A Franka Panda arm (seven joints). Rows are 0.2 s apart.
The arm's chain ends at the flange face. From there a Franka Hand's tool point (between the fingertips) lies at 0.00 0.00 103.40 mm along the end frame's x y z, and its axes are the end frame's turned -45 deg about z.
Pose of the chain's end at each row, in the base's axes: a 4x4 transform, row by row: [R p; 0 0 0 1], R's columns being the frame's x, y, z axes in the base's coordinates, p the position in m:
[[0.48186, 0.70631, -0.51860, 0.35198], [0.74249, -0.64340, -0.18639, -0.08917], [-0.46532, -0.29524, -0.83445, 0.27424], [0, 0, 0, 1]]
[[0.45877, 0.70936, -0.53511, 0.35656], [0.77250, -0.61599, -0.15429, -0.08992], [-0.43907, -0.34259, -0.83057, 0.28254], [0, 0, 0, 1]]
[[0.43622, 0.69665, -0.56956, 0.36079], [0.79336, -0.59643, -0.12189, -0.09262], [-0.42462, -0.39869, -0.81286, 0.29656], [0, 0, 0, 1]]
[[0.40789, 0.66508, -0.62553, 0.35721], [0.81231, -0.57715, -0.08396, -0.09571], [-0.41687, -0.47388, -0.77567, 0.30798], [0, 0, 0, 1]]
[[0.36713, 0.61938, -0.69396, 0.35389], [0.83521, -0.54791, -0.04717, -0.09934], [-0.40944, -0.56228, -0.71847, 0.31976], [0, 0, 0, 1]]
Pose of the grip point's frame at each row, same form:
[[-0.15871, 0.84016, -0.51860, 0.29836], [0.97997, 0.07007, -0.18639, -0.10844], [-0.12026, -0.53780, -0.83445, 0.18796], [0, 0, 0, 1]]
[[-0.17719, 0.82599, -0.53511, 0.30123], [0.98181, 0.11067, -0.15429, -0.10587], [-0.06822, -0.55272, -0.83057, 0.19666], [0, 0, 0, 1]]
[[-0.18415, 0.80106, -0.56956, 0.30190], [0.98273, 0.13925, -0.12189, -0.10522], [-0.01834, -0.58217, -0.81286, 0.21251], [0, 0, 0, 1]]
[[-0.18186, 0.75870, -0.62553, 0.29253], [0.98250, 0.16628, -0.08396, -0.10439], [0.04031, -0.62986, -0.77567, 0.22778], [0, 0, 0, 1]]
[[-0.17837, 0.69757, -0.69396, 0.28213], [0.97801, 0.20315, -0.04717, -0.10422], [0.10807, -0.68711, -0.71847, 0.24547], [0, 0, 0, 1]]

